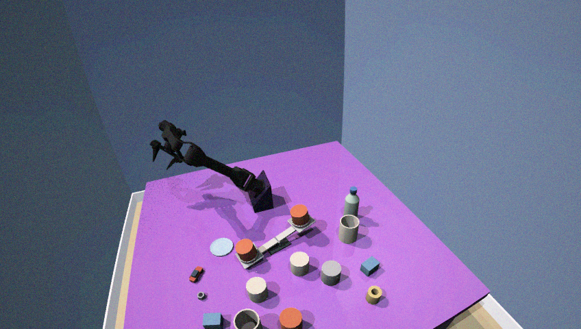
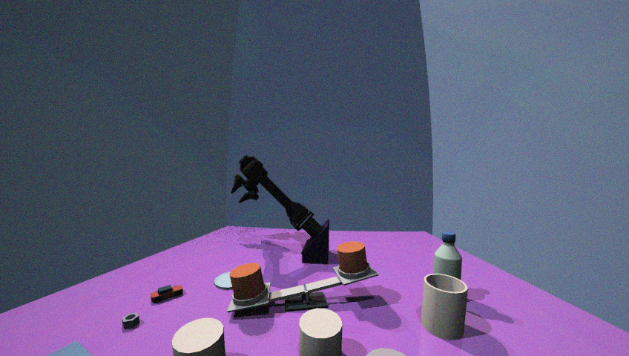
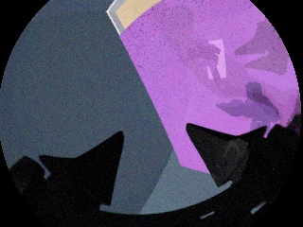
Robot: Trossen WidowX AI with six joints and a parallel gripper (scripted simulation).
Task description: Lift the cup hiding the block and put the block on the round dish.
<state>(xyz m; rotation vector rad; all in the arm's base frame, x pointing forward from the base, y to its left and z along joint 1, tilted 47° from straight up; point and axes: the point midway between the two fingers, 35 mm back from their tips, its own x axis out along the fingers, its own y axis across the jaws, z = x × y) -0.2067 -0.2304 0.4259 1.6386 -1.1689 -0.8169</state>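
Right now my gripper tip is 52 cm short of the teal block, 38 cm to the right of it and 17 cm above it. The rest, counted from my gripper tip: nut: 65 cm ahead, 20 cm below, 18 cm to the left; pale round dish: 43 cm ahead, 27 cm to the left, 21 cm below; toy car: 55 cm ahead, 20 cm below, 16 cm to the left.
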